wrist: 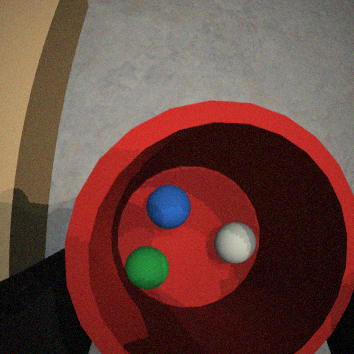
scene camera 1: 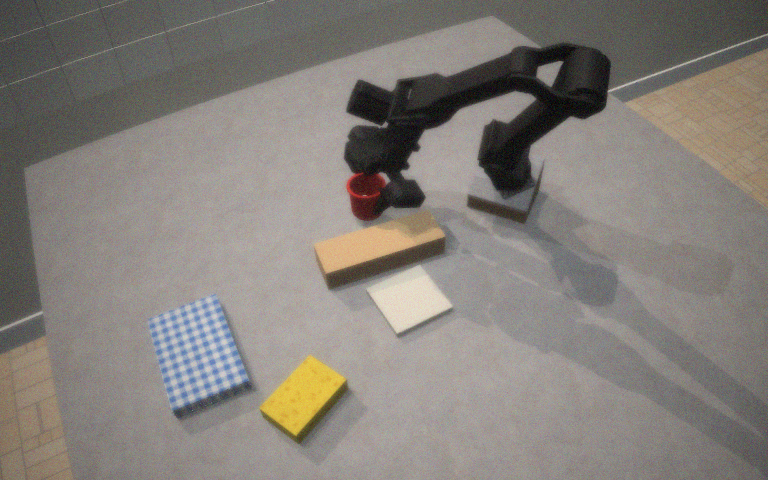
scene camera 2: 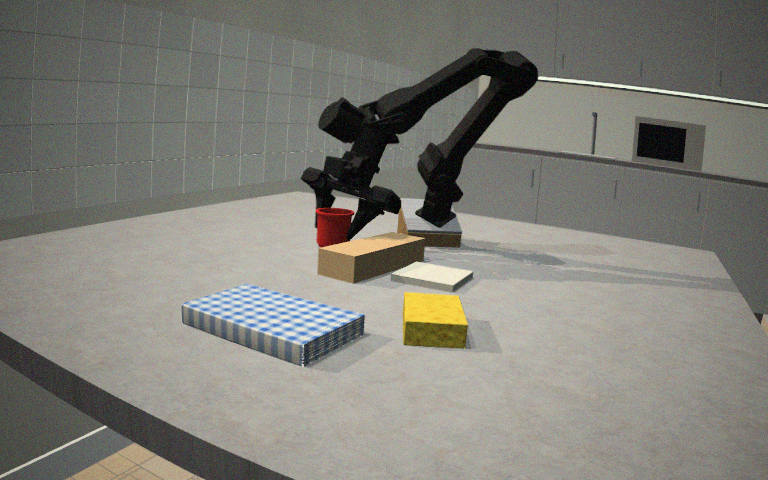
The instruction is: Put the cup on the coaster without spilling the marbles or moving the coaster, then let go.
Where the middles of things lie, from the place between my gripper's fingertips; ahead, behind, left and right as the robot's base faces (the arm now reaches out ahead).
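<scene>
The red cup [scene camera 1: 358, 185] has my hand 1 cm below it. Counting from my hand, I find the blue marble [wrist: 168, 206] 1 cm to the left, 1 cm ahead and 1 cm below, while the green marble [wrist: 146, 267] is 2 cm to the left, 1 cm behind and 1 cm below. The white marble [wrist: 234, 242] is 1 cm to the right of my hand and 1 cm below it.
</scene>
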